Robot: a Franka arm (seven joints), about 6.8 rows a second.
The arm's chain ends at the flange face. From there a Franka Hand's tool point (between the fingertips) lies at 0.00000 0.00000 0.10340 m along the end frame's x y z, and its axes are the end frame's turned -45 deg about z.
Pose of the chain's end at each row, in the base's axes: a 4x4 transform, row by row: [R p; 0 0 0 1], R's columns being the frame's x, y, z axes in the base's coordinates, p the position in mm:
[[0.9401 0.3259 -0.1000 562.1], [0.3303 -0.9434 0.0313 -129.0], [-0.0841 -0.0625 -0.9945 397.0], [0 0 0 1]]
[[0.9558 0.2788 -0.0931 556.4], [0.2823 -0.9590 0.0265 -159.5], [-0.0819 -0.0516 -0.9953 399.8], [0 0 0 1]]
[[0.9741 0.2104 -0.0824 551.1], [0.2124 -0.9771 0.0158 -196.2], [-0.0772 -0.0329 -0.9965 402.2], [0 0 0 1]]
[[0.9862 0.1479 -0.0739 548.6], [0.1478 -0.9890 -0.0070 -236.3], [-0.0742 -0.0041 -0.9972 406.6], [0 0 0 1]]
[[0.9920 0.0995 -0.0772 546.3], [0.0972 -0.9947 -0.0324 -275.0], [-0.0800 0.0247 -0.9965 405.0], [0 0 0 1]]
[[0.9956 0.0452 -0.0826 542.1], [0.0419 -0.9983 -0.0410 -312.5], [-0.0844 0.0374 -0.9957 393.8], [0 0 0 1]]
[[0.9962 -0.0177 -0.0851 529.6], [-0.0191 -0.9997 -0.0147 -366.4], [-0.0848 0.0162 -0.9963 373.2], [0 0 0 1]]
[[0.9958 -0.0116 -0.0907 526.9], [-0.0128 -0.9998 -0.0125 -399.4], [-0.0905 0.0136 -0.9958 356.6], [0 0 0 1]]
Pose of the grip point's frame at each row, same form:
[[0.4343 0.8952 -0.1000 551.8], [0.9006 -0.4335 0.0313 -125.8], [-0.0153 -0.1037 -0.9945 294.2], [0 0 0 1]]
[[0.4787 0.8730 -0.0931 546.8], [0.8777 -0.4785 0.0265 -156.8], [-0.0214 -0.0944 -0.9953 296.9], [0 0 0 1]]
[[0.5400 0.8376 -0.0824 542.6], [0.8411 -0.5407 0.0158 -194.6], [-0.0313 -0.0779 -0.9965 299.2], [0 0 0 1]]
[[0.5928 0.8019 -0.0739 541.0], [0.8038 -0.5948 -0.0070 -237.0], [-0.0496 -0.0554 -0.9972 303.5], [0 0 0 1]]
[[0.6311 0.7718 -0.0772 538.3], [0.7721 -0.6346 -0.0324 -278.4], [-0.0740 -0.0391 -0.9965 302.0], [0 0 0 1]]
[[0.6720 0.7360 -0.0826 533.6], [0.7355 -0.6763 -0.0410 -316.7], [-0.0861 -0.0332 -0.9957 290.8], [0 0 0 1]]
[[0.7169 0.6919 -0.0851 520.8], [0.6934 -0.7204 -0.0147 -367.9], [-0.0714 -0.0485 -0.9963 270.2], [0 0 0 1]]
[[0.7123 0.6959 -0.0907 517.5], [0.6979 -0.7160 -0.0125 -400.7], [-0.0736 -0.0544 -0.9958 253.6], [0 0 0 1]]

